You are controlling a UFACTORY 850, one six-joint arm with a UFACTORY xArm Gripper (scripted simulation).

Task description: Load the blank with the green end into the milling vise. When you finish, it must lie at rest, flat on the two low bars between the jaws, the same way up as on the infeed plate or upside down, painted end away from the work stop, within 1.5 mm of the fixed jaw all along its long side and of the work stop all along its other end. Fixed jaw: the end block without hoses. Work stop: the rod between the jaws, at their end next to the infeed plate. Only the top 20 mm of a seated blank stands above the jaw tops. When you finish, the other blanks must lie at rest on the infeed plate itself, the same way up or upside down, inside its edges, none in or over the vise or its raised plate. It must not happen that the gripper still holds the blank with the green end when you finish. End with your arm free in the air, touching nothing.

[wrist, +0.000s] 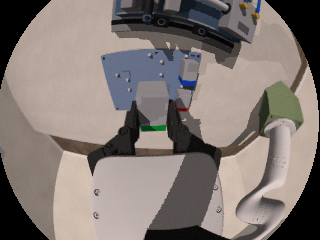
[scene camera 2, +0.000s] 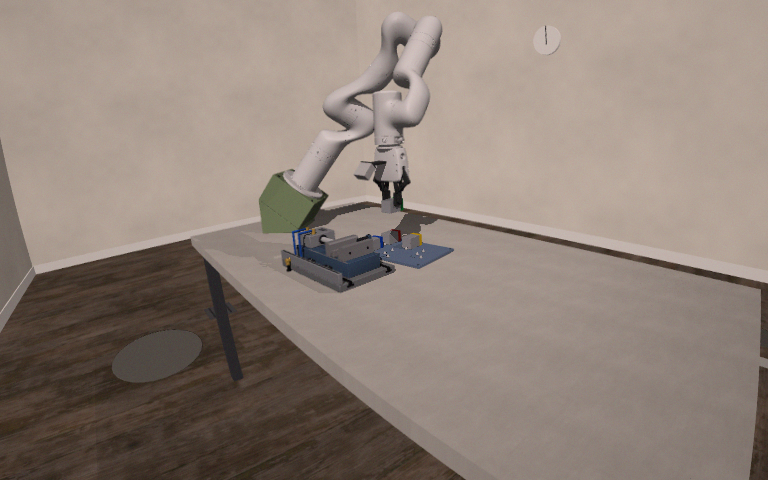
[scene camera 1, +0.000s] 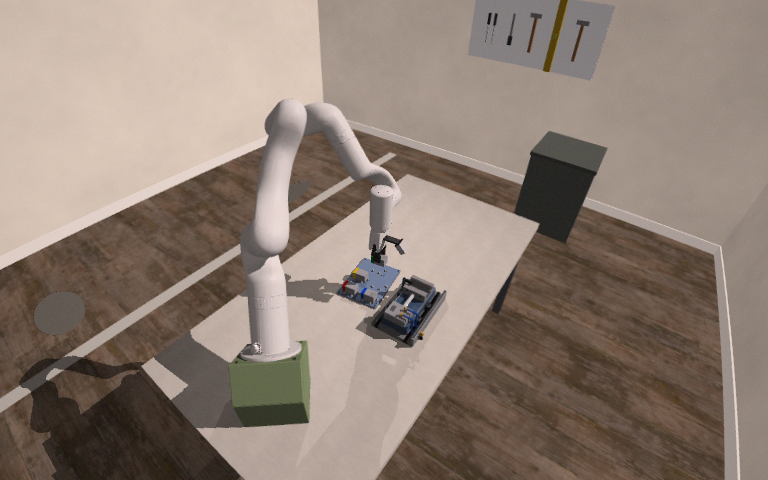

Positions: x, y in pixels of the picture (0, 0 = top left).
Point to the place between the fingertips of my gripper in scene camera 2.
392, 204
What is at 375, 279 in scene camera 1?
A blue infeed plate.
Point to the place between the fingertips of my gripper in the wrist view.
152, 108
